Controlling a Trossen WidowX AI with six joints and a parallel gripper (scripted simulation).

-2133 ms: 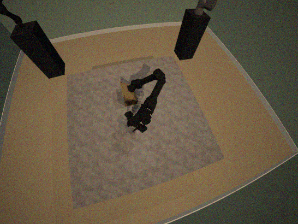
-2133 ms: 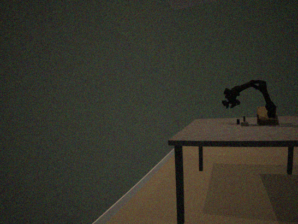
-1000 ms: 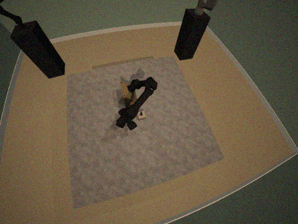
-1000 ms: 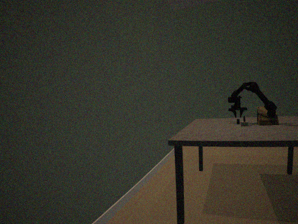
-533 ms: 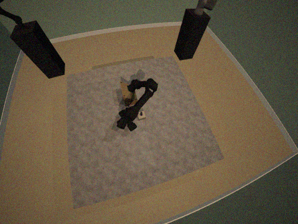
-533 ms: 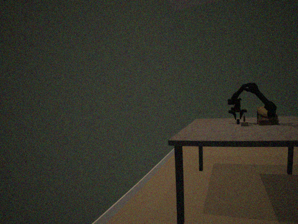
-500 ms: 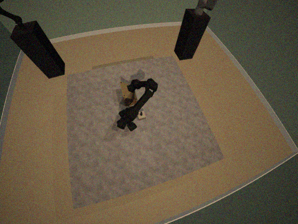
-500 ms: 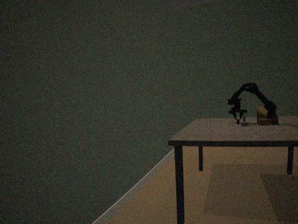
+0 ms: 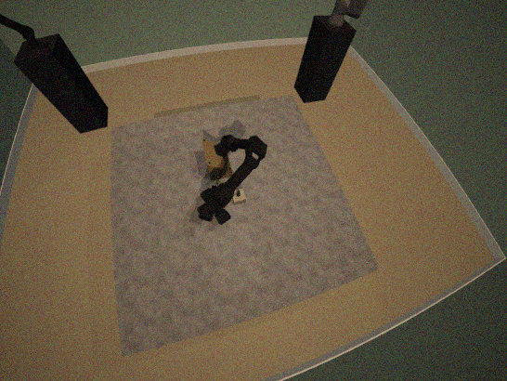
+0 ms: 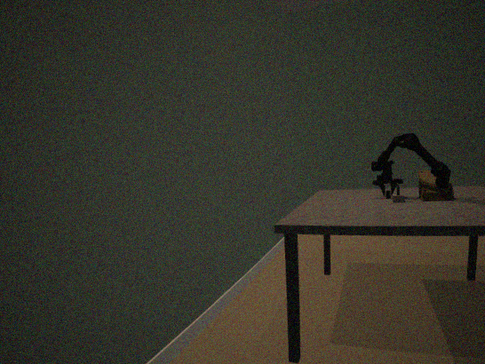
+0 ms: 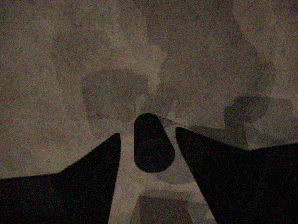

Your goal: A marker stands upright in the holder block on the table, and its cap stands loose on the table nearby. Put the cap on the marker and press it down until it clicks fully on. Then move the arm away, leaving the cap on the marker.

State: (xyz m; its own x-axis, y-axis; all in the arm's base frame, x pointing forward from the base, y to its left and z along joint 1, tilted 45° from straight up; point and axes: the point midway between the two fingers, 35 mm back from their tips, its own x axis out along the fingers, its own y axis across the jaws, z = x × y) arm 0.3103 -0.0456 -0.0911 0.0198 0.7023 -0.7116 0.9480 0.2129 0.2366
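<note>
Right now my gripper tip is 50 mm past the pale holder block and 130 mm to the right of it. Also, from my gripper tip: dark cap right at my gripper tip.
</note>
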